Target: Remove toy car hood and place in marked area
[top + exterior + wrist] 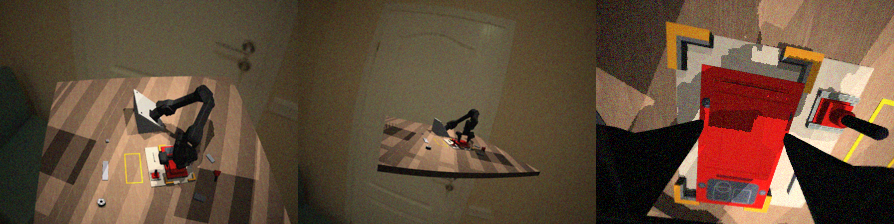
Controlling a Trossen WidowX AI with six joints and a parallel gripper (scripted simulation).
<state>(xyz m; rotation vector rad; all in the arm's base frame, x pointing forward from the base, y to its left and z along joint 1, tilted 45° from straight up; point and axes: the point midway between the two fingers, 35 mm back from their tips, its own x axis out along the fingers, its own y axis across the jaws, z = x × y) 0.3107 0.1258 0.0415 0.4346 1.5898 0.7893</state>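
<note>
Now: the hood 1 cm above my gripper tip. From my gripper tip the other things lie so: grey wheel 22 cm ahead, 36 cm to the right, 3 cm below; tiny cube 17 cm behind, 37 cm to the right, 3 cm below; grey strip 3 cm ahead, 36 cm to the right, 3 cm below.
</note>
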